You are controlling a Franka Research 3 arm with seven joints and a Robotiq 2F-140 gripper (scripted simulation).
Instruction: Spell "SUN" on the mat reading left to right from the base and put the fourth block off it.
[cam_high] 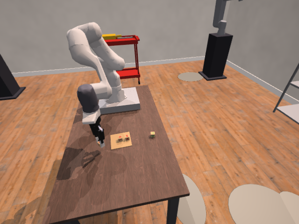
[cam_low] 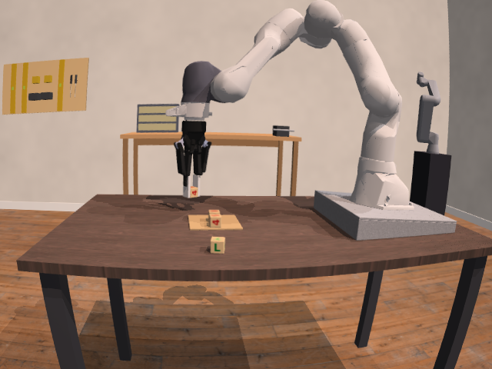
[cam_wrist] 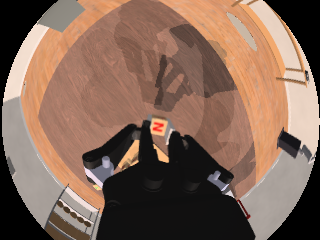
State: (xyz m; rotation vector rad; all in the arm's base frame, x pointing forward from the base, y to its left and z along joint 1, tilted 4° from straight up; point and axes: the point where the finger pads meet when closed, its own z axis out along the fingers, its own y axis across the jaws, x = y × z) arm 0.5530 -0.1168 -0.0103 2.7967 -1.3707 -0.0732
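The U block is 60 mm behind my hand, 120 mm to the left of it and 60 mm below it. From my hand the other things lie so: mat (60 mm behind, 120 mm to the left, 80 mm below); S block (60 mm behind, 170 mm to the left, 60 mm below); N block (20 mm below).
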